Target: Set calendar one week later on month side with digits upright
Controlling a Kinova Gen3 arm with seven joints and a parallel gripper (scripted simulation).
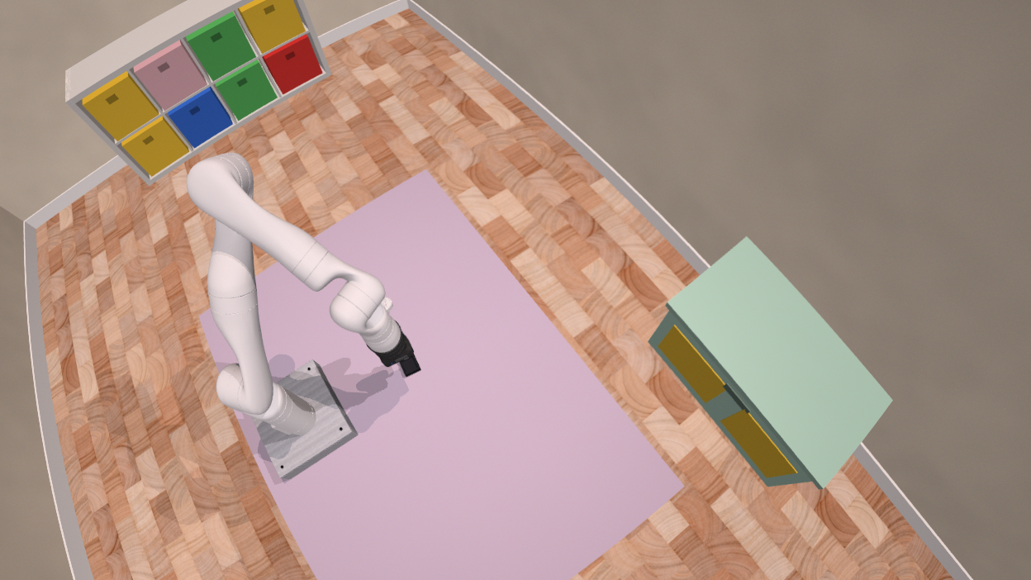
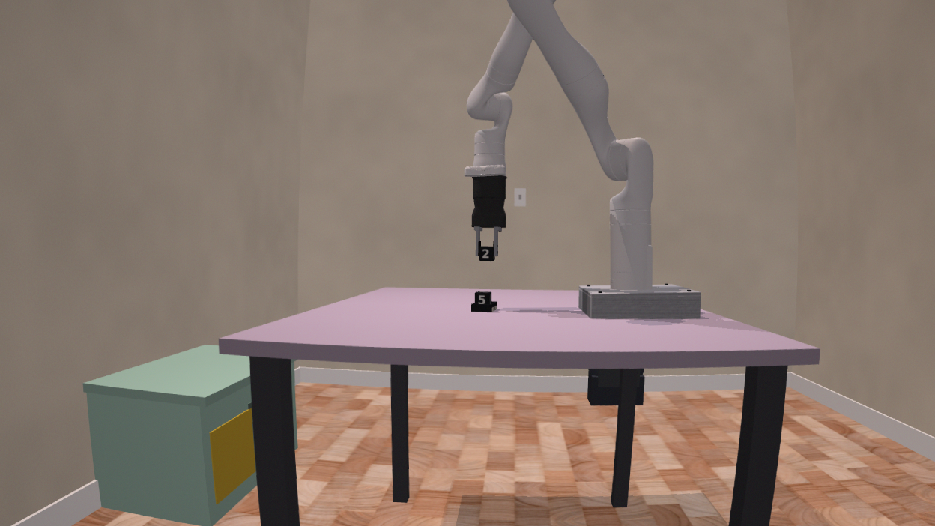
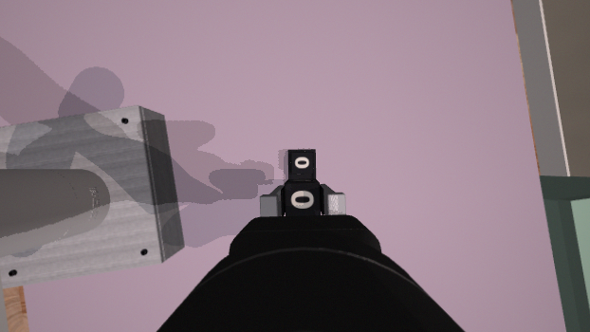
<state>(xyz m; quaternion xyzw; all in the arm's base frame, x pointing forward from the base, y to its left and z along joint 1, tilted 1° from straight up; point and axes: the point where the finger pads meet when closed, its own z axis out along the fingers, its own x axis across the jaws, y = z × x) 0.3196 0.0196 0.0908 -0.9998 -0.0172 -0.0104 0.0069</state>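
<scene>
Right now the black calendar tray is 130 mm below my hand and 20 mm to the left of it. The rest, counted from my hand: cube: 10 mm below.
</scene>
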